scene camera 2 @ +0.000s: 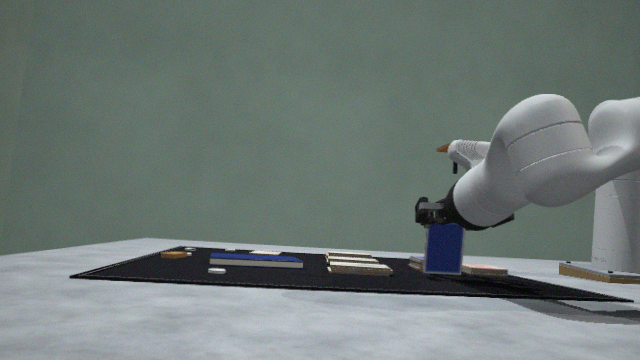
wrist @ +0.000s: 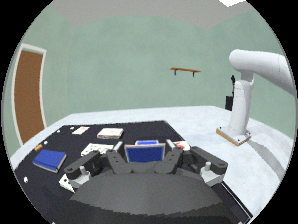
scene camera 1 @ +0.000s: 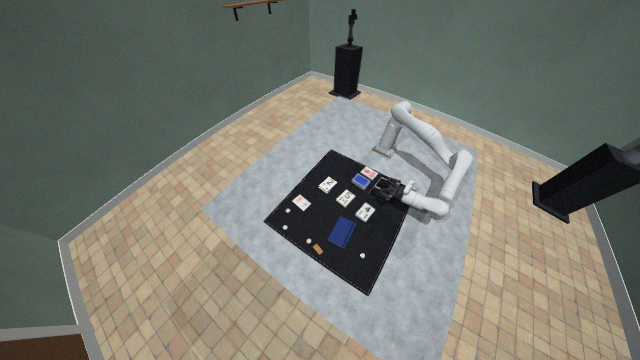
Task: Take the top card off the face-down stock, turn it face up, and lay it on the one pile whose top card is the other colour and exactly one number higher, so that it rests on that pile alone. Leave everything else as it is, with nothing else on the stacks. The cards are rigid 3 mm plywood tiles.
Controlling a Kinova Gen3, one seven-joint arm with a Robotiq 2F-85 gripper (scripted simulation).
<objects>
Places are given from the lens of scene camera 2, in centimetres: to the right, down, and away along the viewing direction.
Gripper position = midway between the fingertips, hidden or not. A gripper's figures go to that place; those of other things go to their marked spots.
gripper [scene camera 2: 446,223]: 21, 7, 72
blue-backed card [scene camera 2: 444,244]: 20, 11, 72
</objects>
